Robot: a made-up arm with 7 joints.
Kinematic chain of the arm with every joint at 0, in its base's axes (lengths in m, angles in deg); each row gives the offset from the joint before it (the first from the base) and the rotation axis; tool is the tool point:
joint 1: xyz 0 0 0 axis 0 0.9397 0.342
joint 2: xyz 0 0 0 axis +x
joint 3: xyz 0 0 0 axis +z
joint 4: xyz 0.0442 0 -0.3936 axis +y
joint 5: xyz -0.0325 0 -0.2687 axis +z
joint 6: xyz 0 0 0 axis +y
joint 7: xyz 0 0 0 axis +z
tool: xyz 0 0 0
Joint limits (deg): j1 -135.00..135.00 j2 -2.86..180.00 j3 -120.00..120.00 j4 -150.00..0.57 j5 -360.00..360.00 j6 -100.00..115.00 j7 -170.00..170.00
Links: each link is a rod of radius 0.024 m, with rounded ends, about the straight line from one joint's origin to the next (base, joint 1, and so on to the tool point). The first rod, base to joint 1, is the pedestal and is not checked.
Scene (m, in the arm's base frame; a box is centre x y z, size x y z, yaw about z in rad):
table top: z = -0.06
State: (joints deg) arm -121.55 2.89 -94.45 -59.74 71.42 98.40 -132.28
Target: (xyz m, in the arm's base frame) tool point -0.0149 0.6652 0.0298
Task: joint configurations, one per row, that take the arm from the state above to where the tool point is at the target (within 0.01 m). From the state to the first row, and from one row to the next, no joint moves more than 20 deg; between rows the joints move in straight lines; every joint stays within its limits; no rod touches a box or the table.
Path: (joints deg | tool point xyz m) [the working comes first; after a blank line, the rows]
Joints at the target: -10.10 100.47 -120.00 -18.65 71.42 98.40 -132.28
Straight joint move there: touches the table top.

1: -123.51 21.75 -90.19 -61.21 72.02 96.31 -134.88 | 0.4668 -0.3375 0.2050
2: -125.46 40.62 -85.92 -62.69 72.62 94.22 -137.48 | 0.4817 -0.1799 0.3245
3: -127.42 59.48 -81.66 -64.16 73.23 92.13 -140.08 | 0.4429 -0.0053 0.4115
4: -129.38 78.34 -77.40 -65.64 73.83 90.05 -142.67 | 0.3555 0.1681 0.4544
5: -131.33 97.20 -73.14 -67.11 74.43 87.96 -145.27 | 0.2300 0.3222 0.4472
6: -114.01 97.67 -79.83 -60.19 74.00 89.45 -143.42 | 0.3190 0.3924 0.3477
7: -96.69 98.14 -86.53 -53.27 73.57 90.94 -141.56 | 0.3497 0.4684 0.2297
8: -79.38 98.61 -93.22 -46.34 73.14 92.43 -139.70 | 0.3227 0.5400 0.1190
9: -62.06 99.07 -99.92 -39.42 72.71 93.92 -137.85 | 0.2509 0.5986 0.0369
10: -44.74 99.54 -106.61 -32.49 72.28 95.42 -135.99 | 0.1556 0.6390 -0.0042
11: -27.42 100.01 -113.31 -25.57 71.85 96.91 -134.14 | 0.0605 0.6603 -0.0034
12: -10.10 100.47 -120.00 -18.65 71.42 98.40 -132.28 | -0.0149 0.6652 0.0297

